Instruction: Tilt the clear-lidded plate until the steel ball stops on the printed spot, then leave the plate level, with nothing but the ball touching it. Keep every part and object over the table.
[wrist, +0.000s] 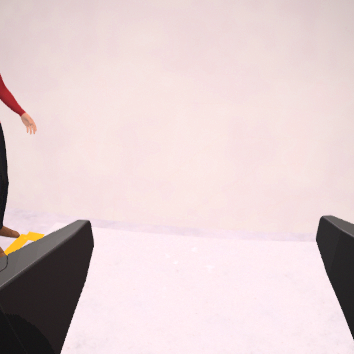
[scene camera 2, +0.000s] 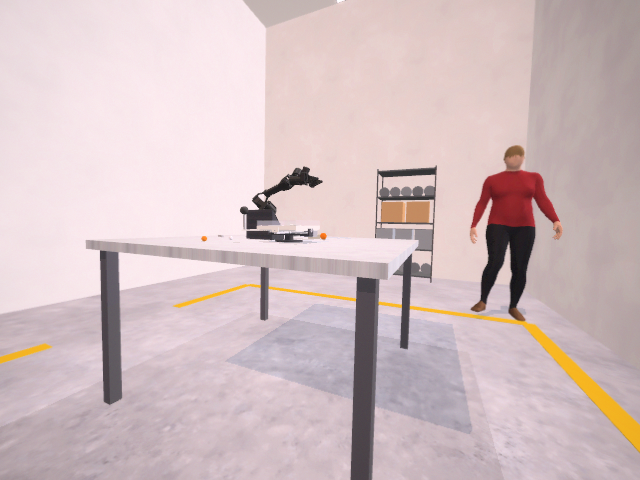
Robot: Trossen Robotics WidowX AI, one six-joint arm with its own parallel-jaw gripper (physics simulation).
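Note:
The clear-lidded plate (scene camera 2: 289, 227) shows edge-on above a black base (scene camera 2: 288, 237) on the table (scene camera 2: 232, 250), in front of the arm's foot. It looks about level, but it is too small to be sure. The steel ball and the printed spot cannot be made out. My gripper (scene camera 2: 321, 181) (wrist: 207, 232) is open and empty, raised well above the plate and pointing out over the table's right part. In the wrist view its two black fingers stand wide apart, and the plate does not show there.
An orange ball (scene camera 2: 323, 236) is on the table right of the plate, another orange ball (scene camera 2: 204, 238) to the left. A person in red (scene camera 2: 513, 198) stands behind at the right, and a shelf rack (scene camera 2: 406, 172) stands at the back wall.

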